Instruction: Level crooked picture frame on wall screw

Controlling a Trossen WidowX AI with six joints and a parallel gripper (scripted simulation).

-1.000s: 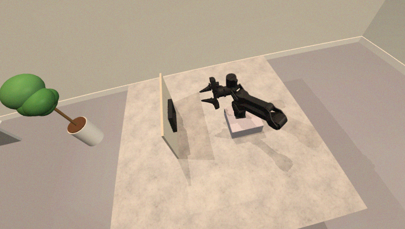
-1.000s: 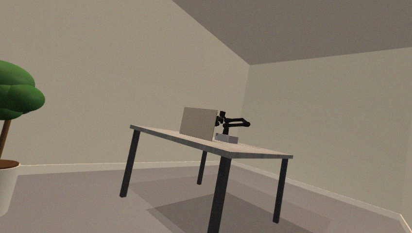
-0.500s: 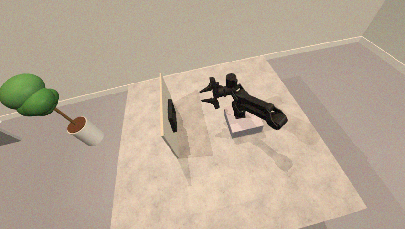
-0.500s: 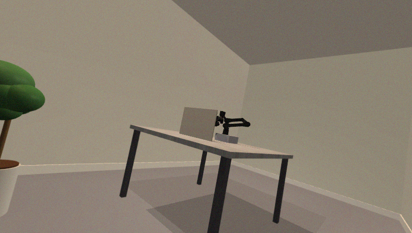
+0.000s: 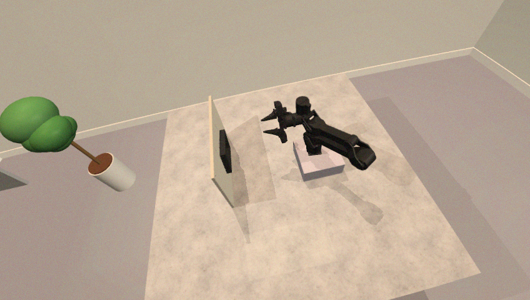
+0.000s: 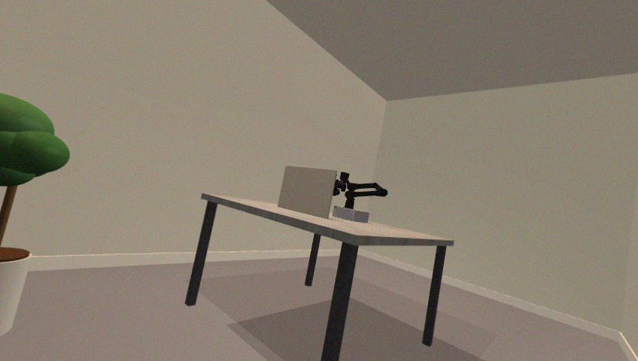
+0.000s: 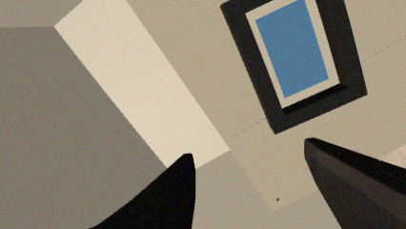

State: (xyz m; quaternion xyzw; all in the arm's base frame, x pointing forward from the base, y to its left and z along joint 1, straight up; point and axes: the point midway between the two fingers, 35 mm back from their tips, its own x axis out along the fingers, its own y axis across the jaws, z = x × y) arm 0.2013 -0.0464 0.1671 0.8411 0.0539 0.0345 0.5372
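The picture frame lies 200 mm ahead of my gripper tip, 90 mm below it and 50 mm to the left of it. Also, from my gripper tip: wall panel (210 mm ahead, 100 mm below, 40 mm to the left).
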